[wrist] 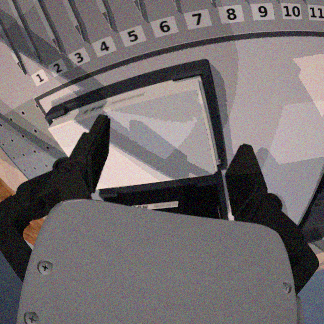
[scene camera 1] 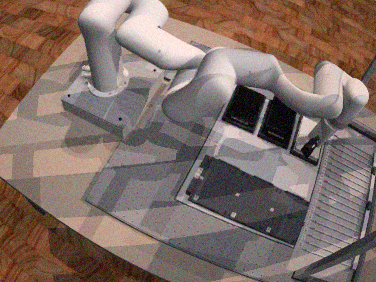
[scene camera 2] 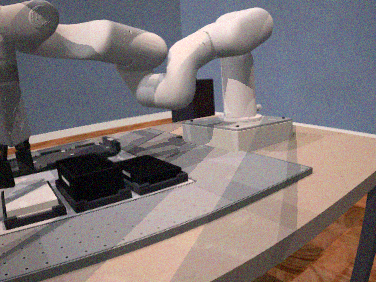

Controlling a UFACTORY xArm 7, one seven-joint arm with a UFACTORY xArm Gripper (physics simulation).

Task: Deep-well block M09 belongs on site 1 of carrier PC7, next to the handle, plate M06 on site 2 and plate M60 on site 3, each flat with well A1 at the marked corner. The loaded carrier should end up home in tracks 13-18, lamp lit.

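Note:
My gripper is open and empty, its fingers spread on either side of a white plate. The plate sits in a dark holder; its name cannot be read. Beside it, a tall black deep-well block sits in another holder, its label partly hidden by the gripper housing in the wrist view. A low black plate stands in the third holder. The dark carrier lies flat, its sites bare in scene camera 1.
The ribbed track deck is at the right in scene camera 1; track numbers 1 to 11 show in the wrist view. A grey bar crosses the lower right corner. The arm's base stands on the table's far side from the deck.

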